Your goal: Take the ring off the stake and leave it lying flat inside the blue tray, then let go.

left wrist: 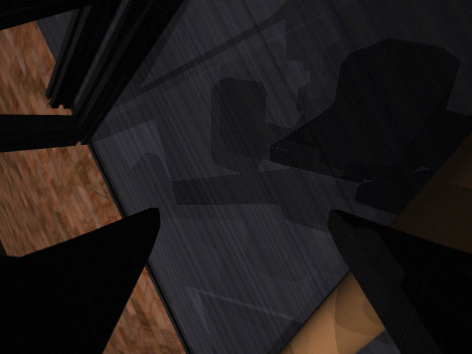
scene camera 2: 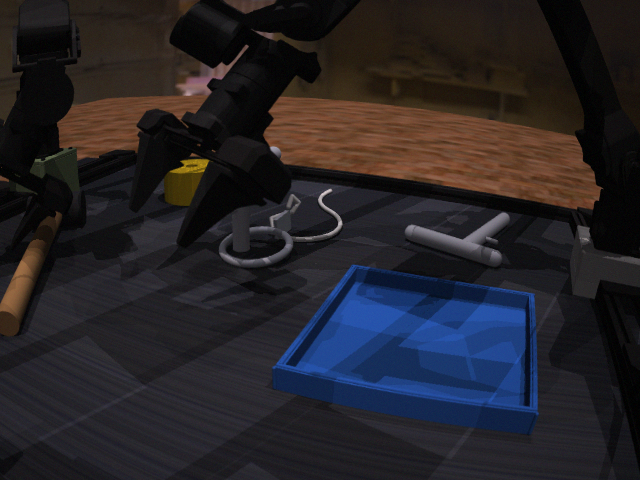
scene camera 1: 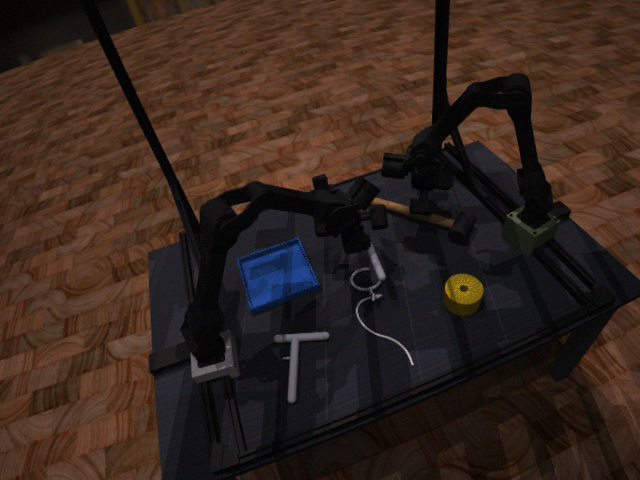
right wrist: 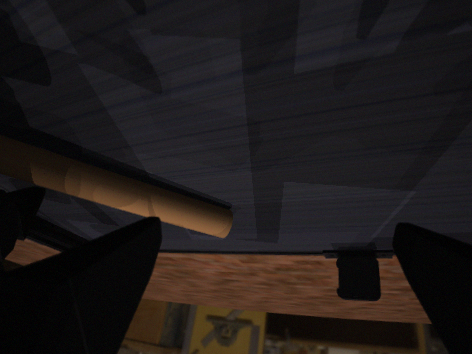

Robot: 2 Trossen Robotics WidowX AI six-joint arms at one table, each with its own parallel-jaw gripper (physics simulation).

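Frame: origin at the left arm's base, x left, y ahead, z down, level; millimetres.
Seen in the pictures: left gripper, fingertip midpoint: [left wrist: 245, 217] [scene camera 1: 423, 190] [right wrist: 45, 229]; right gripper, fingertip midpoint: [scene camera 2: 154, 226] [right wrist: 277, 231]; left arm's base, origin of the base link: [scene camera 2: 41, 154] [scene camera 1: 533, 217]; right arm's base, origin of the base link: [scene camera 2: 615, 244] [scene camera 1: 210, 352].
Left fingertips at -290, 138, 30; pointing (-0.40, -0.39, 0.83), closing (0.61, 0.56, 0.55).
Offsets run from my left fingertips to a thing's middle, as dx, dy, dz. "pt": to the spot under its first point.
The pale ring @(pt +143, +345, +34) [scene camera 1: 352, 280] [scene camera 2: 253, 262] lies low around the foot of the upright stake @(+180, +295, +26) [scene camera 1: 377, 264] [scene camera 2: 240, 232], whose top is partly hidden by the right arm in scene camera 2. The blue tray @(-1, +505, +38) [scene camera 1: 286, 302] [scene camera 2: 403, 401] is empty and stands flat on the table, to the left of the ring in scene camera 1. My right gripper [scene camera 1: 368, 230] [scene camera 2: 157, 226] [right wrist: 277, 231] is open and empty, above the table near the stake's top. My left gripper [scene camera 1: 432, 195] [left wrist: 245, 217] is open and empty above the hammer's handle area.
A hammer @(+45, +60, +30) [scene camera 1: 398, 208] [scene camera 2: 28, 279] [left wrist: 340, 315] [right wrist: 130, 195] lies near the far edge in scene camera 1. A yellow cylinder @(+343, +149, +25) [scene camera 1: 463, 302] [scene camera 2: 178, 186], a white cord @(pt +316, +371, +44) [scene camera 1: 381, 335] [scene camera 2: 338, 225] and a grey T-shaped piece @(+285, +572, +40) [scene camera 1: 293, 369] [scene camera 2: 449, 245] are also on the table.
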